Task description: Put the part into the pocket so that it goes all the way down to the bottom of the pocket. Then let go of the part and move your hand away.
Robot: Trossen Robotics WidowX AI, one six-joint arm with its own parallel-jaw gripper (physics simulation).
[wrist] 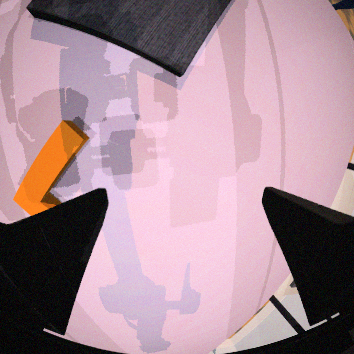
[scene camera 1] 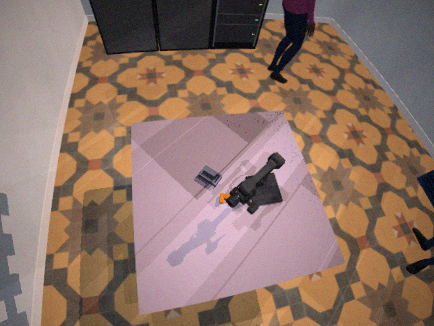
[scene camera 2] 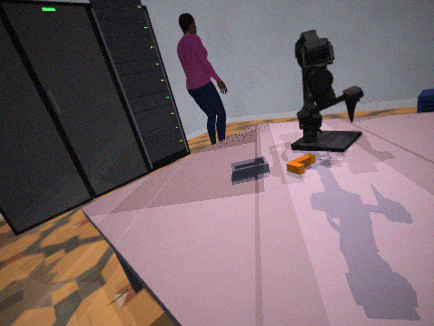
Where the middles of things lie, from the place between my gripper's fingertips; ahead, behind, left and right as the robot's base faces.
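Orange part (wrist: 32,195): 11 cm below my hand, 4 cm ahead of it and 11 cm to the right of it.
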